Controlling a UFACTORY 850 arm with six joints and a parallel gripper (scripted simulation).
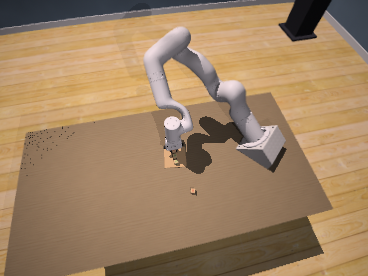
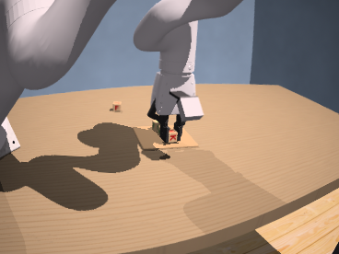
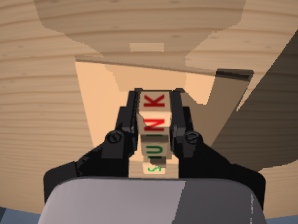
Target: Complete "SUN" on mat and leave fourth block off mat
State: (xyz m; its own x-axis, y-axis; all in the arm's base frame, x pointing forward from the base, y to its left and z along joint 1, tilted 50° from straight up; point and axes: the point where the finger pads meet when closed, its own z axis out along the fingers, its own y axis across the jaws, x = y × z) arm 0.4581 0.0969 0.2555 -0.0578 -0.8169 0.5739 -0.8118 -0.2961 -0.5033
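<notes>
Right now the N block is 1 cm below my hand. Round my hand: tan mat 4 cm to the left, 3 cm below.
</notes>
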